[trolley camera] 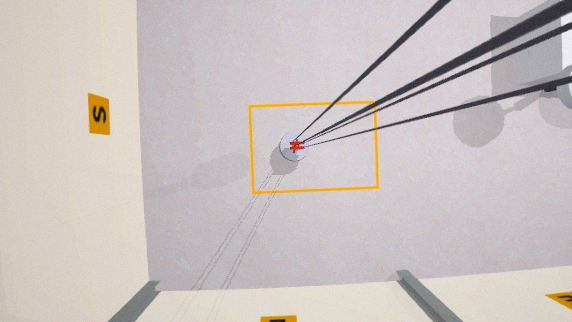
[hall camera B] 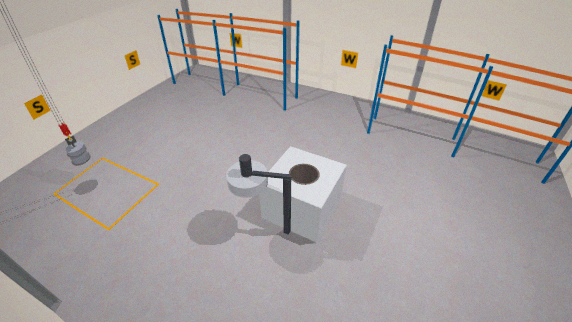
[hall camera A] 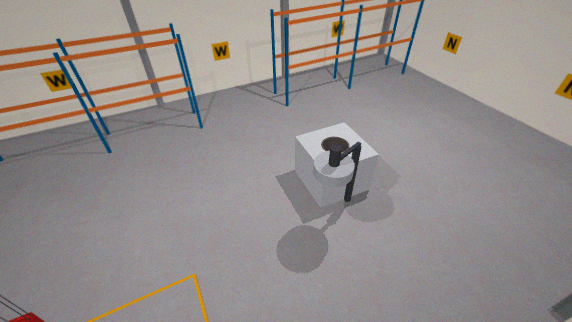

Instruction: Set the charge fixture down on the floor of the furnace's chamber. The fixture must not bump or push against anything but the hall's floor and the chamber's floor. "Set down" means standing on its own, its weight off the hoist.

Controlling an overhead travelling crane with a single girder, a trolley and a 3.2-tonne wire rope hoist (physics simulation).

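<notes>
The charge fixture [hall camera B: 79,154] [trolley camera: 285,145], a grey stepped round body, hangs upright from my hook [hall camera B: 70,140] [trolley camera: 297,145] under the red hook block. Its shadow lies apart from it on the floor, so it hangs clear of the floor. In hall camera A the red block [hall camera A: 29,318] shows at the bottom left corner; the fixture does not show there. The furnace [hall camera A: 307,162] [hall camera B: 287,210] is a white box with a round dark opening [hall camera A: 335,144] [hall camera B: 304,174] in its top. The chamber's floor cannot be made out. The fixture is well away from the furnace.
A round pale lid [hall camera A: 327,175] [hall camera B: 245,186] hangs from a black arm [hall camera A: 350,150] [hall camera B: 270,174] on a post [hall camera A: 353,175] [hall camera B: 287,207], swung aside from the opening. A yellow rectangle [hall camera B: 131,171] [trolley camera: 314,103] marks the floor near the fixture. Blue and orange racks [hall camera A: 287,65] [hall camera B: 284,70] stand along the W wall.
</notes>
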